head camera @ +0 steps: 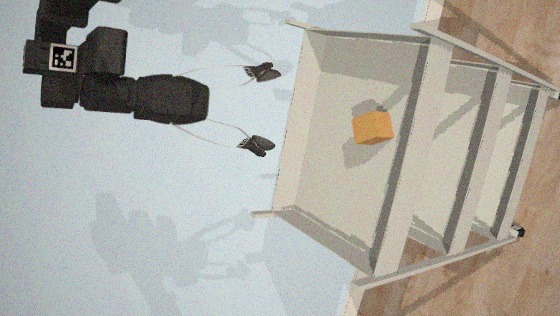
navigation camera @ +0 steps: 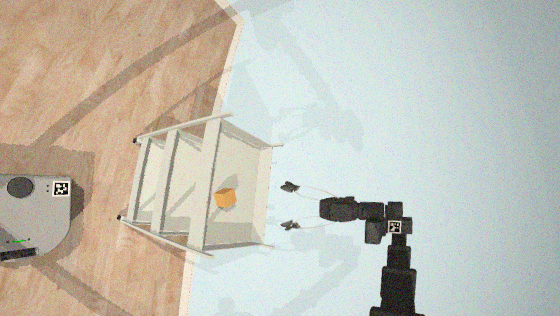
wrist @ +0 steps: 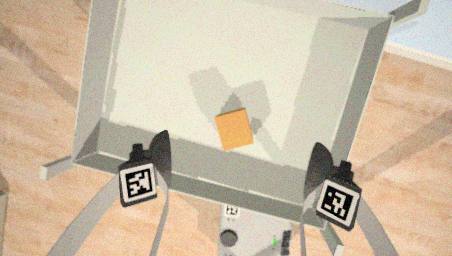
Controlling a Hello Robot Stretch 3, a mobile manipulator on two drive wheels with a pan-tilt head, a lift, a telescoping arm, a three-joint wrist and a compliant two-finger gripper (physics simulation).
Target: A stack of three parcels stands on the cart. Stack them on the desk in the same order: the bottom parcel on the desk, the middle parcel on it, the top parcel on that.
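Pixels of known places: gripper, fingertip midpoint: (head camera: 275, 110) (navigation camera: 281, 205) (wrist: 239, 155); robot's base at its link origin: (navigation camera: 20, 186) (wrist: 231, 218).
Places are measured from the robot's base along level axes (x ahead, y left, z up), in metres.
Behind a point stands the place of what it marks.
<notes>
One orange box-shaped parcel (head camera: 372, 127) @(z 0.713, x -0.010, y -0.537 m) (navigation camera: 225, 198) @(z 0.713, x -0.010, y -0.534 m) (wrist: 234, 129) @(z 0.713, x -0.010, y -0.560 m) sits on the top tray of the cart (head camera: 412, 155) @(z 0.711, x 0.032, y -0.445 m) (navigation camera: 204, 175) @(z 0.700, x 0.067, y -0.451 m) (wrist: 97, 75) @(z 0.693, x 0.232, y -0.632 m), near one long wall. Other parcels and the desk do not show in these views. My gripper (head camera: 261, 109) @(z 0.912, x -0.022, y -0.573 m) (navigation camera: 290, 206) @(z 0.912, x -0.022, y -0.573 m) (wrist: 239, 155) @(z 0.912, x -0.022, y -0.573 m) is open and empty, its two fingertips wide apart. In the head and navigation views it shows beside the cart's tray, on the side away from the lower shelves, apart from the parcel. In the wrist view the parcel shows beyond and between the fingertips.
The cart's tray has raised walls, with corner posts sticking out and two lower shelves showing. A grey robot base (navigation camera: 37, 215) @(z 0.160, x -0.102, y -0.055 m) (wrist: 250, 235) @(z 0.160, x -0.087, y -0.021 m) stands on the wood floor (navigation camera: 115, 65) @(z 0.001, x 0.657, y -0.323 m) past the cart. A pale blue surface (head camera: 165, 165) @(z 0.929, x 0.118, y -0.986 m) (navigation camera: 475, 125) @(z 1.583, x 0.265, y -1.017 m) lies below my arm, with shadows on it.
</notes>
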